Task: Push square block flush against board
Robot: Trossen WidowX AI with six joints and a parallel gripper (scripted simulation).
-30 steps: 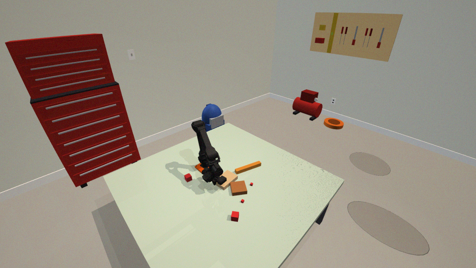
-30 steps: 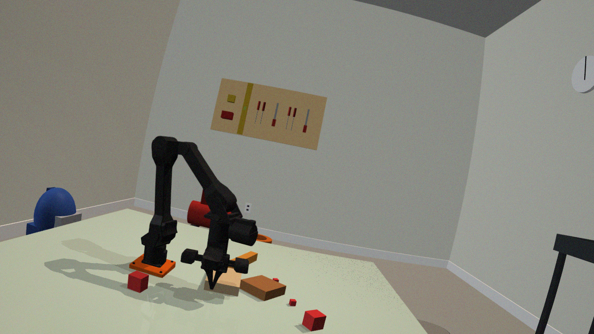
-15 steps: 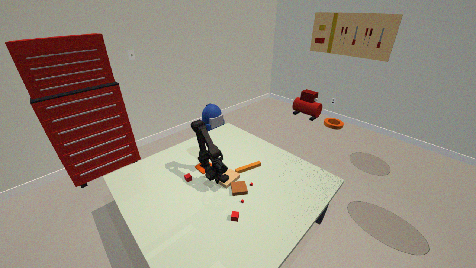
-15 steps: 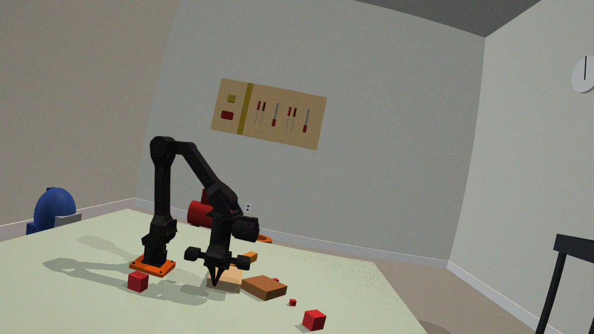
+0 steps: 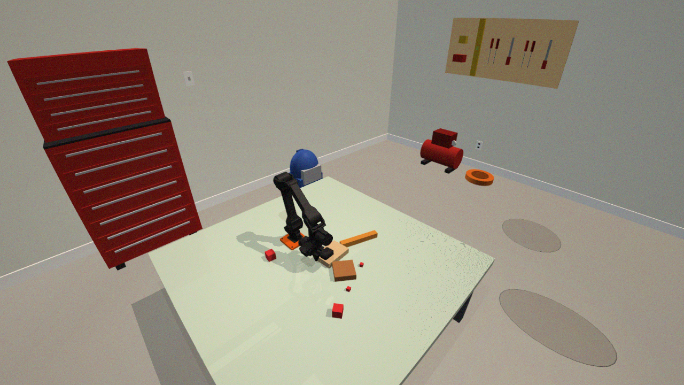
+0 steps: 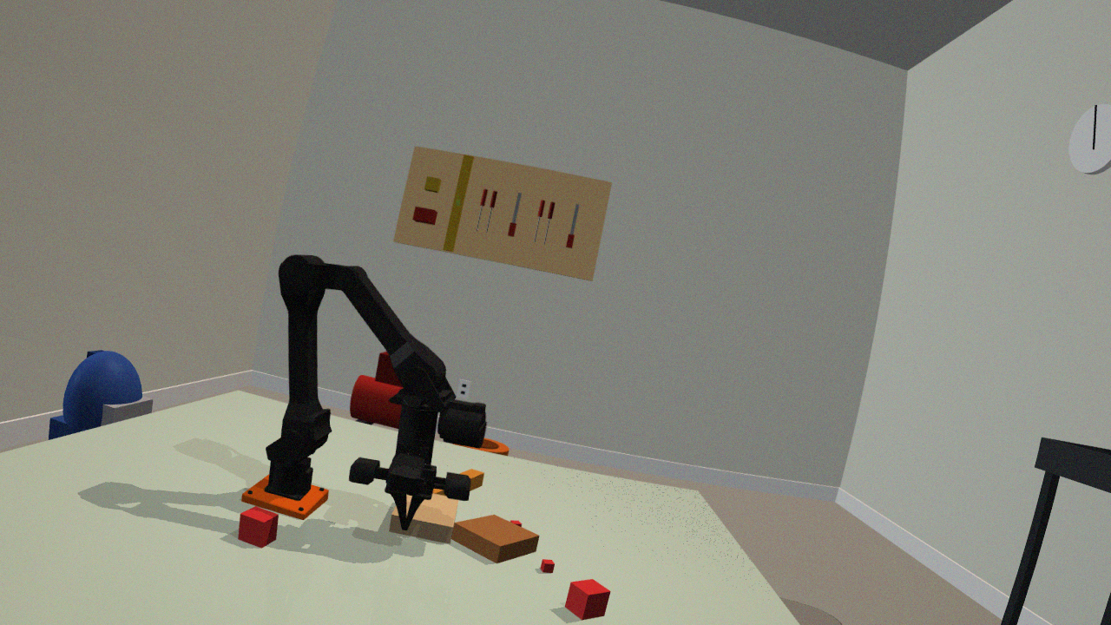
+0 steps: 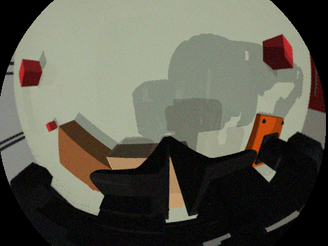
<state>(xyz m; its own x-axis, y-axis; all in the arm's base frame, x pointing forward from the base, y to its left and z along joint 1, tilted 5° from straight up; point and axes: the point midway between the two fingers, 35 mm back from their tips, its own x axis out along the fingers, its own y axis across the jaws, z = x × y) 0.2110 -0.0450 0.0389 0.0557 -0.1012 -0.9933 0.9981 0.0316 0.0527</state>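
Right now the tan block is 90 mm to the left of my gripper tip and 20 mm ahead of it. Round my gripper tip: long orange board: 270 mm to the left, 60 mm ahead; brown square block: 150 mm ahead, 40 mm to the left.
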